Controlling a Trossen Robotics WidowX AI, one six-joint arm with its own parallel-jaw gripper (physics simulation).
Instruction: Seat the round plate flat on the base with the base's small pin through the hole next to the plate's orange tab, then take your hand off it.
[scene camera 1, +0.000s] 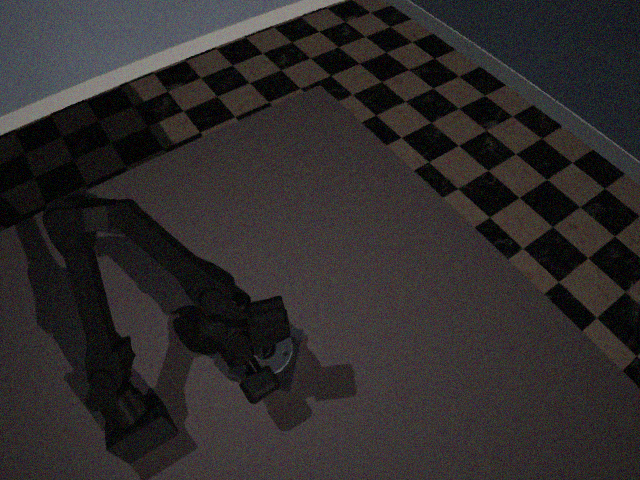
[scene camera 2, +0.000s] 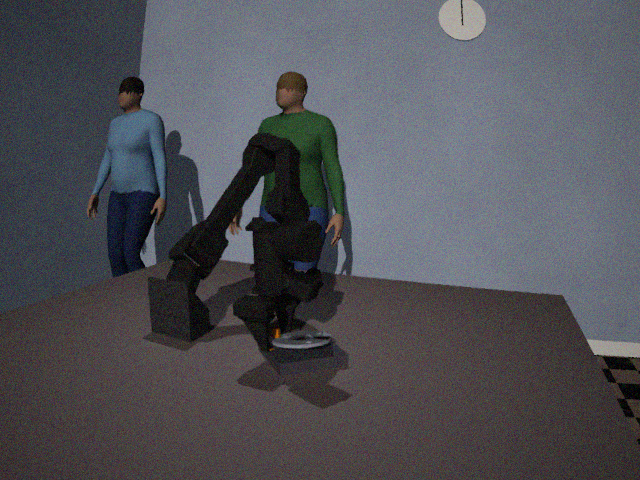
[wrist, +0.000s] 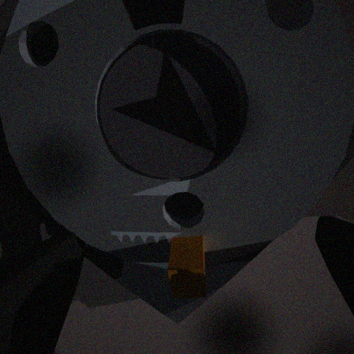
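Seen in the pictures: gripper, between the fingertips: (scene camera 1: 249, 368) (scene camera 2: 276, 342); arm's base, origin of its link: (scene camera 1: 131, 421) (scene camera 2: 176, 292).
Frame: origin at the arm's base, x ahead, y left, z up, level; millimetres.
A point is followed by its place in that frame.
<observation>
The grey round plate (scene camera 1: 283, 356) @(z -39, x 293, y -4 mm) (scene camera 2: 302, 342) @(z -40, x 289, y -3 mm) (wrist: 280, 175) lies over the dark base (scene camera 2: 310, 355) @(z -62, x 304, y -2 mm) (wrist: 145, 285). Whether it sits fully flat is too dark to tell. Its orange tab (scene camera 2: 277, 333) @(z -42, x 228, y 17 mm) (wrist: 187, 255) points toward the bottom of the wrist view. The hole (wrist: 184, 210) next to the tab looks dark inside, and I cannot make out the small pin. My gripper (scene camera 1: 262, 363) @(z -61, x 226, y 15 mm) (scene camera 2: 277, 334) @(z -61, x 226, y 15 mm) (wrist: 202, 234) is open, with its fingers low around the tab side of the plate and nothing held between them. The arm hides part of the plate and base in the first scene view.
The brown table top (scene camera 1: 330, 217) @(z -86, x 558, y 273 mm) (scene camera 2: 439, 387) @(z -86, x 531, y 15 mm) carries the arm's mount (scene camera 1: 142, 434) @(z 11, x 12, y -35 mm) (scene camera 2: 170, 310) @(z -28, x 11, y -35 mm), left of the base. A person in green (scene camera 2: 302, 155) and a person in light blue (scene camera 2: 135, 149) stand behind the table. Dark shadows fall beside the base.
</observation>
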